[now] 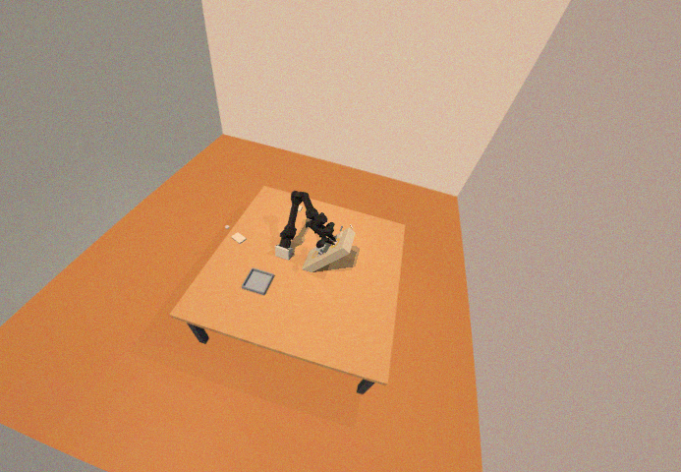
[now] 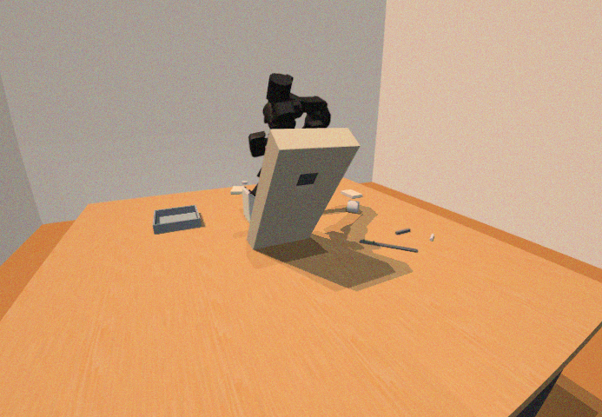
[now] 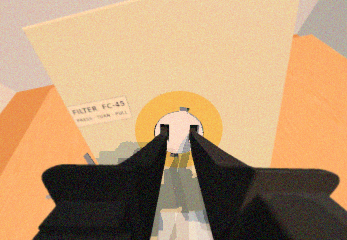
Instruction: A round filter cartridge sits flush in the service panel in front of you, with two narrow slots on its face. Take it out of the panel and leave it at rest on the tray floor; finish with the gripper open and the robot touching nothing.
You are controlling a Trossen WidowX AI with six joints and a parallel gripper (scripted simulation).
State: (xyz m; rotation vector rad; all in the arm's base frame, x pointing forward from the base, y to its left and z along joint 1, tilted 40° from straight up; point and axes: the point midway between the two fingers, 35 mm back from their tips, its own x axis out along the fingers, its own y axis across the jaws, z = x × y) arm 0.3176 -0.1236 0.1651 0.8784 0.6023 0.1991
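The white round filter cartridge is 10 mm ahead of my gripper tip and 10 mm below it. The rest, counted from my gripper tip: white spool: 260 mm behind, 350 mm to the left, 240 mm below; then beige service panel: 30 mm behind, 80 mm below; then short dark piece: 30 mm behind, 390 mm to the left, 260 mm below.
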